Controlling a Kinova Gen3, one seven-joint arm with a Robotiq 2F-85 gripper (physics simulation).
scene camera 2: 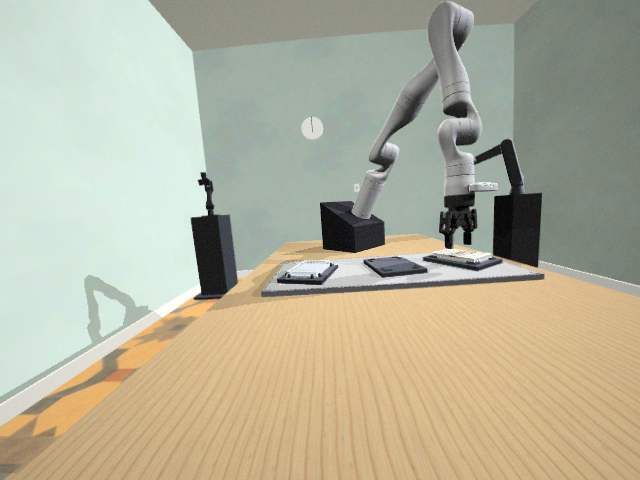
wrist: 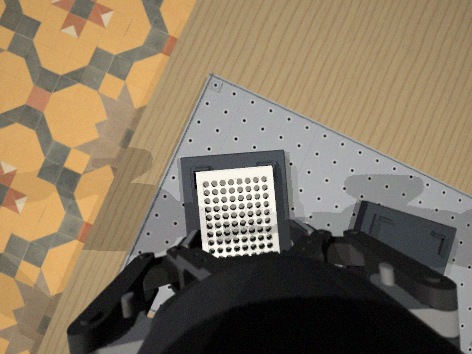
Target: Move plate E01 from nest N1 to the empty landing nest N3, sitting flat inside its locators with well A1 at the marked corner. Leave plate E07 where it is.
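Observation:
A white many-welled plate [scene camera 2: 462, 254] [wrist: 237, 212] sits in a dark nest [scene camera 2: 483, 265] [wrist: 235, 159] at the board's right end in the scene view. An empty dark nest [scene camera 2: 395, 265] [wrist: 407, 235] with corner locators is in the middle. A pale, clear-looking plate [scene camera 2: 311, 267] sits in another nest [scene camera 2: 302, 281] at the left. I cannot read plate or nest labels. My gripper [scene camera 2: 458, 243] [wrist: 246, 234] is open and empty, pointing down just above the white plate. In the wrist view its fingers stand on either side of this plate, whose near end is hidden by the gripper.
The nests stand on a grey perforated board [scene camera 2: 351, 287] [wrist: 310, 145] on the wooden table [scene camera 2: 330, 372] [wrist: 340, 55]. The arm's black base [scene camera 2: 351, 235] stands behind the board. Two other dark arms stand on black pedestals [scene camera 2: 210, 255] [scene camera 2: 516, 227] beyond the table.

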